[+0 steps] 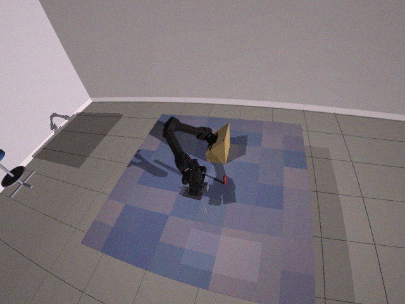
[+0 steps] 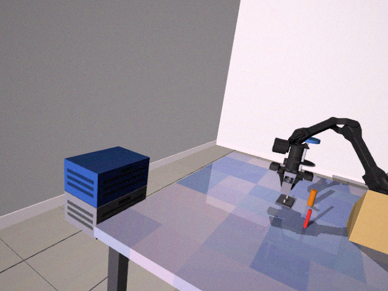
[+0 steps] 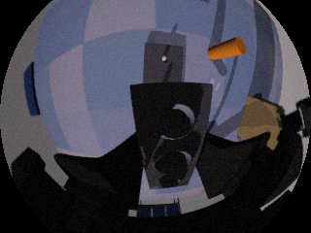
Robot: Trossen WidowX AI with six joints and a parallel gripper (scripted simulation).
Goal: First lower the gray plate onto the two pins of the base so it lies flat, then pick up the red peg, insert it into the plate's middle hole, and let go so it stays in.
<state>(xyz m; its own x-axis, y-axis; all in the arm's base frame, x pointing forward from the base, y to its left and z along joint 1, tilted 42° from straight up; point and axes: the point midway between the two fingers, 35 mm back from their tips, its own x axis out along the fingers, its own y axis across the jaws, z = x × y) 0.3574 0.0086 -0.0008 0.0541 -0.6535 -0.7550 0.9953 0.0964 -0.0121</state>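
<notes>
My gripper tip is now 80 mm above the base, 60 mm to the left of it and 10 mm past it. Round my gripper tip: gray plate: 30 mm above; then red peg: 120 mm to the left, 120 mm behind, 50 mm below; then orange peg: 130 mm to the right, 110 mm behind, 50 mm below.
</notes>
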